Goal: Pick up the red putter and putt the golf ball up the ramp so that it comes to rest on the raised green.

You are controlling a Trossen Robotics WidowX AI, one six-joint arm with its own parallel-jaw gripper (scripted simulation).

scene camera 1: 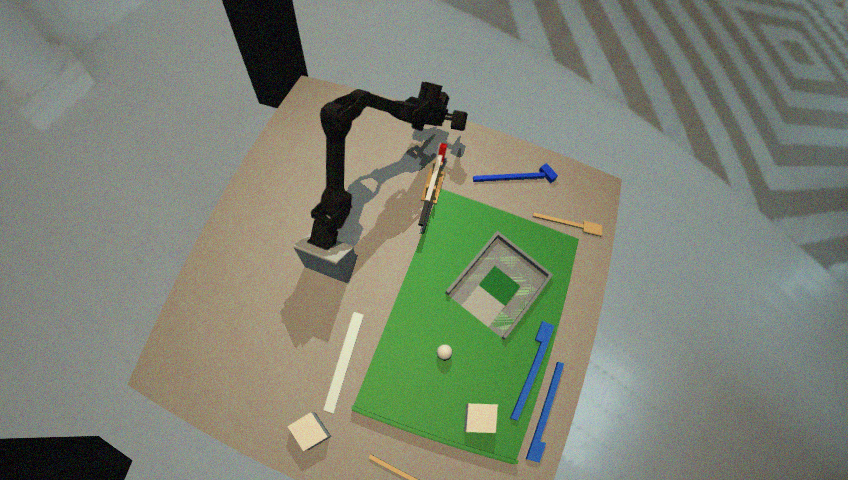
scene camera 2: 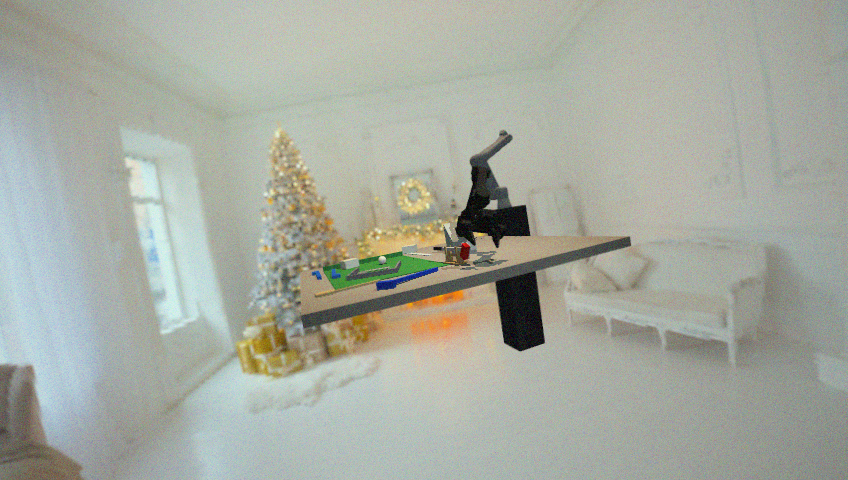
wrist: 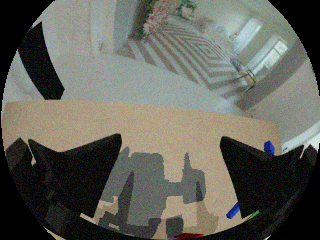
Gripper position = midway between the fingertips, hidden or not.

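Note:
Scene camera 1 gives me a cream bar (scene camera 1: pixel 342 365) and a green mat (scene camera 1: pixel 406 382). On scene camera 2 there's my gripper (scene camera 2: pixel 486 246), which is open and holding nothing, and the mat (scene camera 2: pixel 409 265) is there too. The wrist view has my gripper (wrist: pixel 172 141) as well, but the cream bar is out of frame in the wrist view.

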